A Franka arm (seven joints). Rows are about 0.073 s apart.
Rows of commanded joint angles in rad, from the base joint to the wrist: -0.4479, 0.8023, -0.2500, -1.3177, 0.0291, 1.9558, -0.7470; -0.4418, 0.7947, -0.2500, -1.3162, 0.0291, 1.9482, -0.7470; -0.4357, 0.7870, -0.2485, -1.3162, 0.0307, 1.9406, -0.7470; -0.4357, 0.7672, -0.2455, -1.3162, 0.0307, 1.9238, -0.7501; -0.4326, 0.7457, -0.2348, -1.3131, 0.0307, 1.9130, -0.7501; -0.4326, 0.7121, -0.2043, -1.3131, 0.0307, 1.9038, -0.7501; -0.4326, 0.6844, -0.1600, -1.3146, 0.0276, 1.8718, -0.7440; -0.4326, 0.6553, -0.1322, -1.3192, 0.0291, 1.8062, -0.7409; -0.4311, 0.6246, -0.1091, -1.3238, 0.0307, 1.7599, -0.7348; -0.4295, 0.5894, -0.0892, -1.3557, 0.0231, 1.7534, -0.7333; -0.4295, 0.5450, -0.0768, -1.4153, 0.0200, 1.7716, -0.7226
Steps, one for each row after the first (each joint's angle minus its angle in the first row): 0.0061, -0.0076, 0.0000, 0.0015, 0.0000, -0.0076, 0.0000; 0.0122, -0.0153, 0.0015, 0.0015, 0.0016, -0.0152, 0.0000; 0.0122, -0.0351, 0.0045, 0.0015, 0.0016, -0.0320, -0.0031; 0.0153, -0.0566, 0.0152, 0.0046, 0.0016, -0.0428, -0.0031; 0.0153, -0.0902, 0.0457, 0.0046, 0.0016, -0.0520, -0.0031; 0.0153, -0.1179, 0.0900, 0.0031, -0.0015, -0.0840, 0.0030; 0.0153, -0.1470, 0.1178, -0.0015, 0.0000, -0.1496, 0.0061; 0.0168, -0.1777, 0.1409, -0.0061, 0.0016, -0.1959, 0.0122; 0.0184, -0.2129, 0.1608, -0.0380, -0.0060, -0.2024, 0.0137; 0.0184, -0.2573, 0.1732, -0.0976, -0.0091, -0.1842, 0.0244
